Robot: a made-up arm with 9 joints. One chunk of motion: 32 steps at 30 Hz.
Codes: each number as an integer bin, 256 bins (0 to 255) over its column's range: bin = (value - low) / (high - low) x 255, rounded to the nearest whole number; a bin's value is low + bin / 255 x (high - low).
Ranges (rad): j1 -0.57..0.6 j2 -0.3..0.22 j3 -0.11..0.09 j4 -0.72..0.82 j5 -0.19..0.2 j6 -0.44..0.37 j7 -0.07..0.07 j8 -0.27..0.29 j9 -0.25..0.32
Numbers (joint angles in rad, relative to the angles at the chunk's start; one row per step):
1: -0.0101 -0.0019 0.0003 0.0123 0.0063 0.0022 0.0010 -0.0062 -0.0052
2: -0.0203 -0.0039 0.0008 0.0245 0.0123 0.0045 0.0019 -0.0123 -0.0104
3: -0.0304 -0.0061 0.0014 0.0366 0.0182 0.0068 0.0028 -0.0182 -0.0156
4: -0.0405 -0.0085 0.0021 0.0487 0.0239 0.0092 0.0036 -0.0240 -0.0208
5: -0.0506 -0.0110 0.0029 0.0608 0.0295 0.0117 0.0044 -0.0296 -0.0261
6: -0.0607 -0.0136 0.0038 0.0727 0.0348 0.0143 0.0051 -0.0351 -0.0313
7: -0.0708 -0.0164 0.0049 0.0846 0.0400 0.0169 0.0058 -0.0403 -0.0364
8: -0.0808 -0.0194 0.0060 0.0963 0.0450 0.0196 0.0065 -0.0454 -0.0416
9: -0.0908 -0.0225 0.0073 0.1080 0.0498 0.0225 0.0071 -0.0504 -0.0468
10: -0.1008 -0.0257 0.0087 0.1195 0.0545 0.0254 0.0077 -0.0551 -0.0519
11: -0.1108 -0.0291 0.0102 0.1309 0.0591 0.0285 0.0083 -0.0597 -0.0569
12: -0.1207 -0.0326 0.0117 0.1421 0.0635 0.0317 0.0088 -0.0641 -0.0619
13: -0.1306 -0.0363 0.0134 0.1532 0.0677 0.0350 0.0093 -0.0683 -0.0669
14: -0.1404 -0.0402 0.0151 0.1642 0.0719 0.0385 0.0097 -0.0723 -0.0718
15: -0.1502 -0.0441 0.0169 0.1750 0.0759 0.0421 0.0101 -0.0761 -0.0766
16: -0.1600 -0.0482 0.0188 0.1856 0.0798 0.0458 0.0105 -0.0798 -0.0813
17: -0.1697 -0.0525 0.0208 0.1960 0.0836 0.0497 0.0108 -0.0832 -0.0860
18: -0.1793 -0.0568 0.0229 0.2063 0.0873 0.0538 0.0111 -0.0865 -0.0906
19: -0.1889 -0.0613 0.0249 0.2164 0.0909 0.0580 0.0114 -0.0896 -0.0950
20: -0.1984 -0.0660 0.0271 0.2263 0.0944 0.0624 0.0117 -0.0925 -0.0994
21: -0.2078 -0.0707 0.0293 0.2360 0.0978 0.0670 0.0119 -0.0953 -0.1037
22: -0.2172 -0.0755 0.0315 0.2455 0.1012 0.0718 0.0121 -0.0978 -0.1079
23: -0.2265 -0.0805 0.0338 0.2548 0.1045 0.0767 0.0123 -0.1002 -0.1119
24: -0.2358 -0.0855 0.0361 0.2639 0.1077 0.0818 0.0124 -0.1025 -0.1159
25: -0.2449 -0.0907 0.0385 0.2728 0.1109 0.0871 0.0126 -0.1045 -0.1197
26: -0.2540 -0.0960 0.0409 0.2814 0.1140 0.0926 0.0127 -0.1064 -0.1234
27: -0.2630 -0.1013 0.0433 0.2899 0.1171 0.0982 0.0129 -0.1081 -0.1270
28: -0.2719 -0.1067 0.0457 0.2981 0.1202 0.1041 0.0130 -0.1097 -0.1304
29: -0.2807 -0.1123 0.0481 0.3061 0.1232 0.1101 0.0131 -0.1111 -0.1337
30: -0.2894 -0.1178 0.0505 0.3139 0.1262 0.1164 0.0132 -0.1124 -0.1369
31: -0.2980 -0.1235 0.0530 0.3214 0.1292 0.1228 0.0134 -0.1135 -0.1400
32: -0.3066 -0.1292 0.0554 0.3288 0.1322 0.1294 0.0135 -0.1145 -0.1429
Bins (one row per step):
1: 122 146 141 121 128 139 129 120 110
2: 120 145 141 123 132 140 131 117 107
3: 118 144 142 125 136 141 133 115 105
4: 115 143 143 127 140 141 134 112 103
5: 113 142 144 129 144 142 136 109 100
6: 111 140 145 131 147 143 137 107 98
7: 109 139 146 133 150 144 138 105 96
8: 107 138 148 135 154 145 139 102 93
9: 104 136 150 137 157 146 140 100 91
10: 102 135 151 139 160 147 142 98 89
11: 100 133 153 141 163 147 143 96 86
12: 98 131 155 143 166 148 144 94 84
13: 96 129 157 145 168 150 144 92 82
14: 94 127 160 146 171 151 145 90 80
15: 91 125 162 148 174 152 146 88 78
16: 89 123 164 150 176 153 147 87 75
17: 87 121 167 152 179 154 147 85 73
18: 85 119 169 153 181 155 148 84 71
19: 83 117 172 155 184 157 148 82 69
20: 81 115 175 157 186 158 149 81 67
21: 79 112 178 158 188 160 149 80 65
22: 77 110 180 160 190 161 150 78 64
23: 75 108 183 161 193 163 150 77 62
24: 73 105 186 163 195 164 150 76 60
25: 71 103 189 164 197 166 150 75 58
26: 69 100 192 166 199 168 151 74 57
27: 67 97 195 167 201 169 151 74 55
28: 65 95 199 169 203 171 151 73 54
29: 63 92 202 170 205 173 151 72 52
30: 61 89 205 171 207 175 152 72 51
31: 59 87 208 172 209 177 152 71 49
32: 57 84 211 174 211 179 152 71 48

